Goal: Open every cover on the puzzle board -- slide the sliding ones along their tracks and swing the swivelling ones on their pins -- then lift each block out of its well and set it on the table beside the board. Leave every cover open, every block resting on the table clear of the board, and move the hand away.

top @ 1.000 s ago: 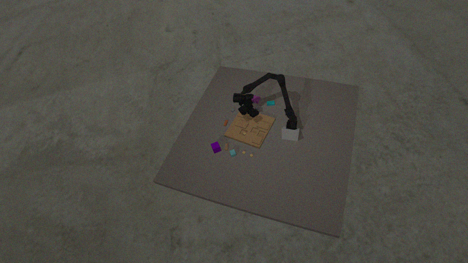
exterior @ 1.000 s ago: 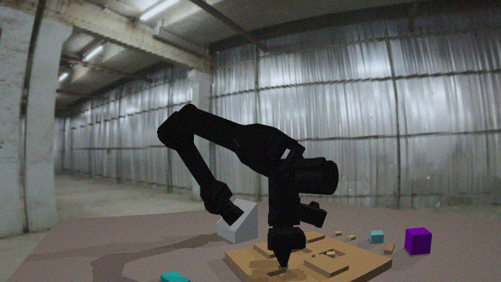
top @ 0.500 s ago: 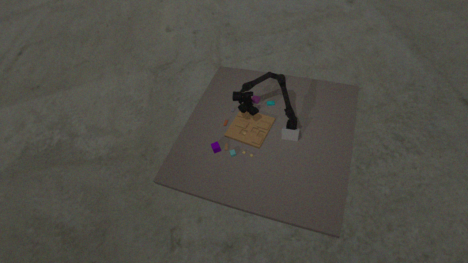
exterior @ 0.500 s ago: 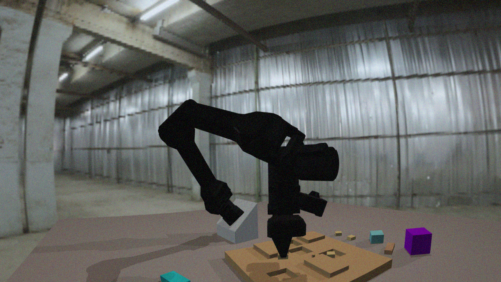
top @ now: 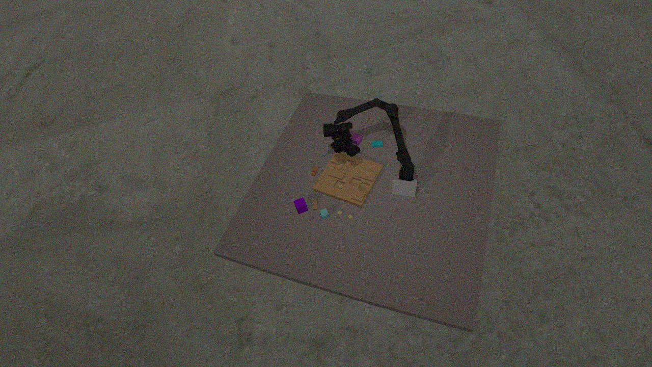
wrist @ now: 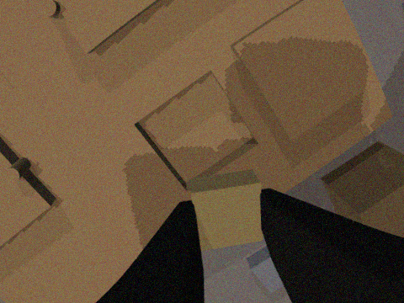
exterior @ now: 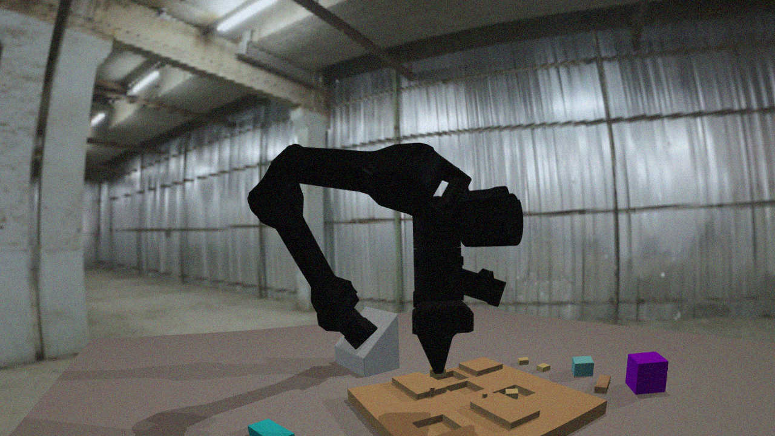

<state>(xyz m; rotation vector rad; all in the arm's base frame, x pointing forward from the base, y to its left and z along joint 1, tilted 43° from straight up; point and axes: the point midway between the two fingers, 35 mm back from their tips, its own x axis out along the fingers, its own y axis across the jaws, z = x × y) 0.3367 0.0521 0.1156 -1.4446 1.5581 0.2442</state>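
Now: gripper tip 9 cm past the teal block, 21 cm to the left of it and 10 cm above it. Round my gripper tip: magenta block (4 cm ahead, 20 cm to the right, 9 cm below); brown block (7 cm ahead, 12 cm to the right, 8 cm below); orange cube (14 cm ahead, 18 cm to the right, 9 cm below).
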